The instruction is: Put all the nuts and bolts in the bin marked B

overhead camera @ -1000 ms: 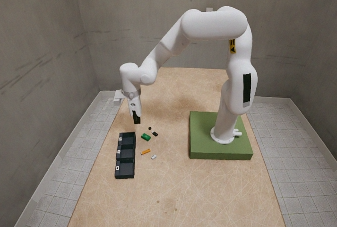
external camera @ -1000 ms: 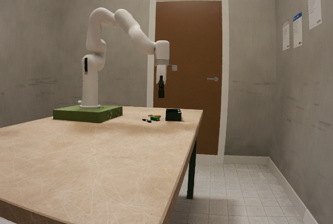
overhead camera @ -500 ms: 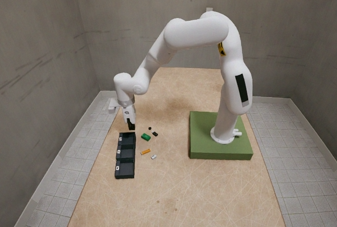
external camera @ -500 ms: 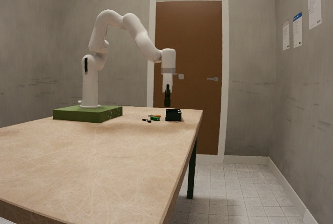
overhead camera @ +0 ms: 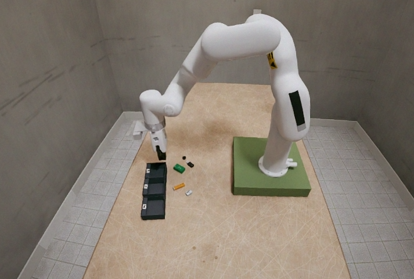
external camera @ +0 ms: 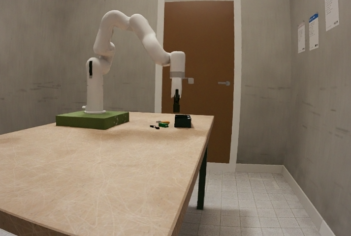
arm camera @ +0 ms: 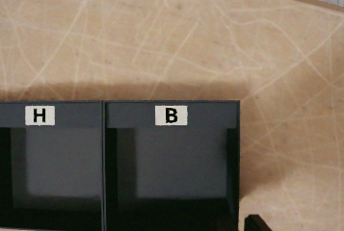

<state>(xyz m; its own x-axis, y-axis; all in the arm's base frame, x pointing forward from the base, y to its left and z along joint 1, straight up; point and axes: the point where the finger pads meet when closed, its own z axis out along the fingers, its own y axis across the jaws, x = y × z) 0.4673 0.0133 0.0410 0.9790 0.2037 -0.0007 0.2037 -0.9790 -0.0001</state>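
The small black nut is 7 cm behind my hand, 8 cm to the right of it and 9 cm below it. Round my hand: bin 1 cm ahead, 12 cm to the left, 7 cm below; green block 5 cm behind, 1 cm to the right, 9 cm below; orange cylinder 8 cm behind, 9 cm to the left, 9 cm below.
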